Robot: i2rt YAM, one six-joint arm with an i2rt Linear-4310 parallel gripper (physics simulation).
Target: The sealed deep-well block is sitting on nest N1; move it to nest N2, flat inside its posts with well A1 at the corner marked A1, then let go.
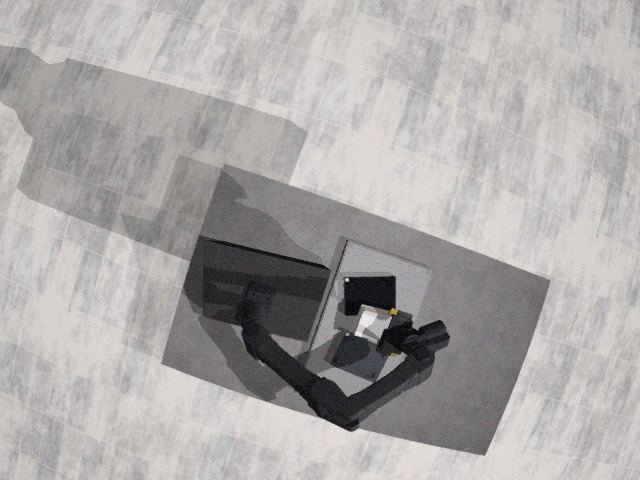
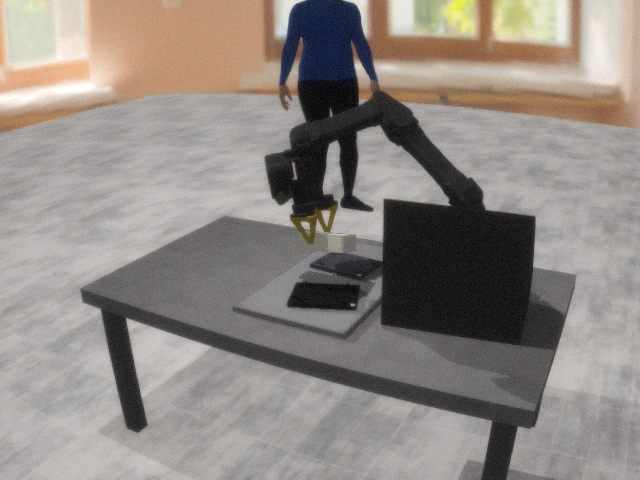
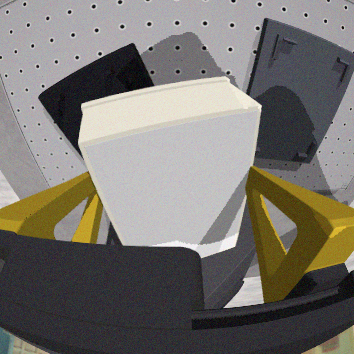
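Pixels of known places: gripper, fingertip midpoint: (image 1: 384, 327) (image 2: 319, 238) (image 3: 174, 174); arm's base, origin of the base link: (image 1: 257, 305) (image 2: 468, 246).
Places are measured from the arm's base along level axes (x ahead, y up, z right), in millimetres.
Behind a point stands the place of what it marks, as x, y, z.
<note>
My gripper (image 1: 387, 331) @[373, -22, -48] (image 2: 319, 234) @[373, -22, -48] (image 3: 174, 174) @[373, -22, -48] is shut on the sealed deep-well block (image 1: 370, 321) @[321, -1, -54] (image 2: 338, 241) @[301, -6, -84] (image 3: 168, 116) @[416, -14, -49], a cream-white box with a pale seal on top. I grip it by its two sides with the yellow fingers and hold it a little above the perforated plate (image 1: 408, 273) @[422, -147, -221] (image 2: 269, 305) @[425, -147, -211] (image 3: 53, 35) @[444, -147, -166]. A black nest (image 1: 370, 293) @[321, -136, -124] (image 2: 324, 295) @[320, -136, -125] (image 3: 88, 88) @[382, -135, -134] with a white corner mark lies on one side below it. A dark grey nest (image 1: 356, 353) @[342, -135, 75] (image 2: 346, 265) @[352, -135, 66] (image 3: 298, 88) @[381, -135, 81] with corner posts lies on the other side. The block hangs between the two, touching neither.
The plate lies on a grey table (image 1: 490, 335) @[791, -160, -103] (image 2: 180, 269) @[791, -160, -113]. A tall black panel (image 1: 258, 263) @[-24, 117, -122] (image 2: 454, 269) @[-7, 1, -150] stands upright right beside the plate, next to the arm's base. A person in blue (image 2: 328, 62) stands behind the table.
</note>
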